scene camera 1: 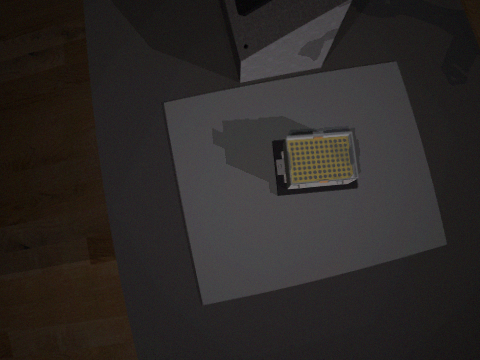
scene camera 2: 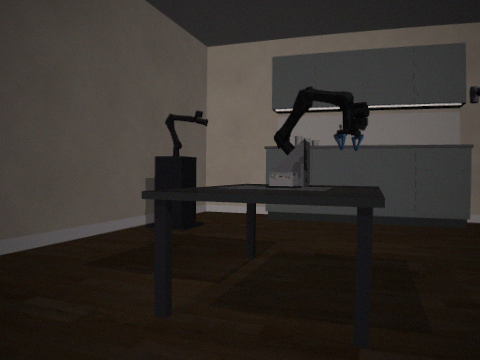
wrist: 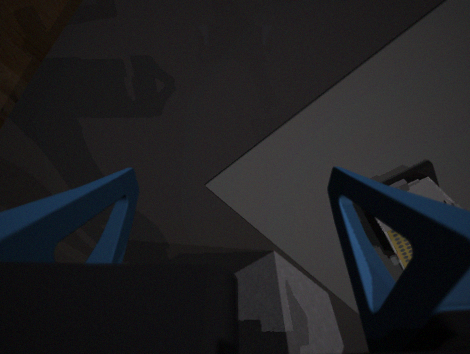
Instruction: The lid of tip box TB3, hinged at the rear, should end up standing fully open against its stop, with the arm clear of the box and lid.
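Places are measured from the arm's base along level axes (x ahead, y left, z up), in millimetres.
Where they show: gripper, fingertip midpoint: (scene camera 2: 348,150) (wrist: 233,178); arm's base, link origin: (scene camera 2: 293,153).
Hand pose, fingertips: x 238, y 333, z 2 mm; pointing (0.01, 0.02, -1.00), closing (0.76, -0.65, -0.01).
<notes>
Each offset is from my fingertips to the centre of the thing. Level surfaces: height alone.
Tip box TB3 @[67 mm ahead, 314 mm right, 150 mm down] (scene camera 1: 320,160) (scene camera 2: 283,179) (wrist: 427,187) sits on a dark base on the pale mat @[188 mm down] (scene camera 1: 240,250) (wrist: 280,175). Its yellow tip rack @[66 mm ahead, 314 mm right, 120 mm down] (scene camera 1: 320,159) shows from above, with a pale rim around it and a paler strip along the right edge in scene camera 1. I cannot tell the lid's angle from these dark views. My gripper (scene camera 2: 349,149) (wrist: 233,178) is open and empty, its blue fingers wide apart. It hangs high above table level, to the right of the box in scene camera 2, apart from it. My right finger hides part of the box in the wrist view.
A grey slanted mount (scene camera 1: 280,30) (scene camera 2: 306,165) (wrist: 310,295) stands close beside the mat on the dark table (scene camera 2: 260,196). A broad shadow lies left of the box in scene camera 1. Another arm stands on a dark pedestal (scene camera 2: 175,175) at the left in scene camera 2.
</notes>
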